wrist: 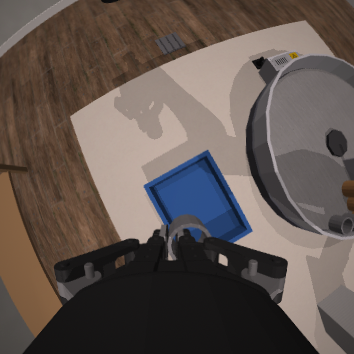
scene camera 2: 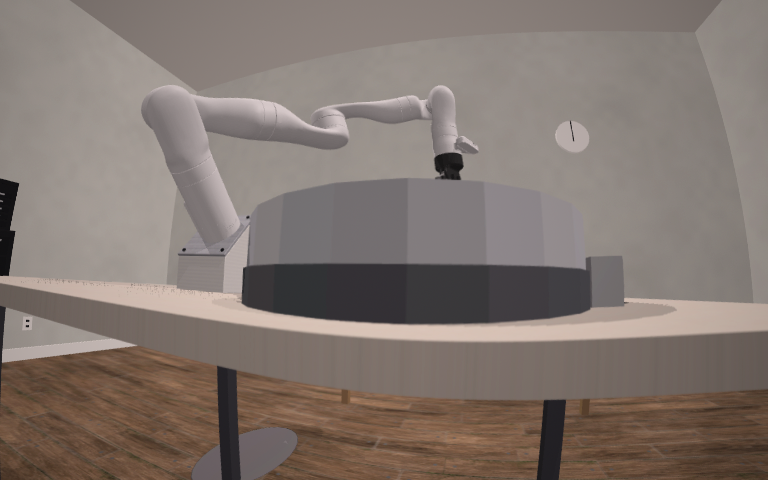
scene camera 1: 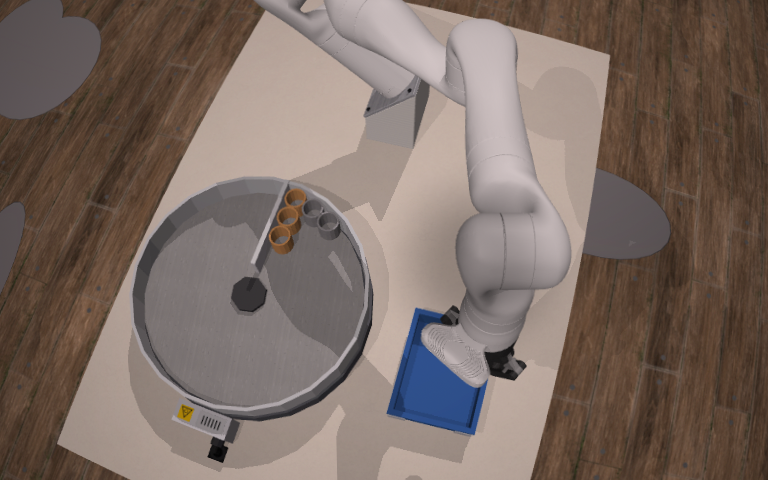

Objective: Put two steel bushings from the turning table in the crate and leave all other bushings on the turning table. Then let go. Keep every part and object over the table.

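Frame: origin at the arm's base, x left, y back, z up, level; metres.
Where they show: gripper, fingertip midpoint: [wrist: 171,233]; arm's base, link origin: [scene camera 2: 222,230] [scene camera 1: 400,78].
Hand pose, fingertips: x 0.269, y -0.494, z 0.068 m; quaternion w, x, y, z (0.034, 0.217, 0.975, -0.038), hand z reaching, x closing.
Things, the pixels of their centre, and the offset from my fingertips. "*": a spot on its surface instead.
- steel bushing, body centre: [wrist: 187,237] dx -0.015, dy +0.008, dz +0.012 m
- blue crate, body centre: [scene camera 1: 443,373] [wrist: 197,207] dx -0.036, dy +0.014, dz -0.181 m
- straight divider bar, surface spot: [scene camera 1: 268,226] * dx -0.396, dy +0.147, dz -0.106 m
- dark hub, body centre: [scene camera 1: 248,294] [wrist: 336,142] dx -0.395, dy +0.032, dz -0.149 m
- small box with a warning label, surface spot: [scene camera 1: 185,411] * dx -0.421, dy -0.200, dz -0.148 m
My gripper [wrist: 171,233] is shut on a steel bushing [wrist: 188,220], gripping its wall, above the crate's near end in the wrist view. The blue crate [scene camera 1: 436,393] [wrist: 190,195] holds no bushing in the part that shows; the arm covers its upper right in scene camera 1. The fingertips are hidden in both scene views. On the turning table [scene camera 1: 198,345] [scene camera 2: 407,226] [wrist: 300,115], two grey steel bushings [scene camera 1: 310,221] [scene camera 1: 329,234] stand near the rim. Three orange bushings [scene camera 1: 293,206] [scene camera 1: 287,228] [scene camera 1: 281,247] stand in a row beside them.
A straight divider bar [scene camera 1: 268,226] runs along the orange bushings towards the dark hub [scene camera 1: 248,294] [wrist: 336,143]. The turning table's raised rim lies left of the crate in scene camera 1. A small box with a warning label [scene camera 1: 185,411] stands against it. The table's right edge is close to the gripper.
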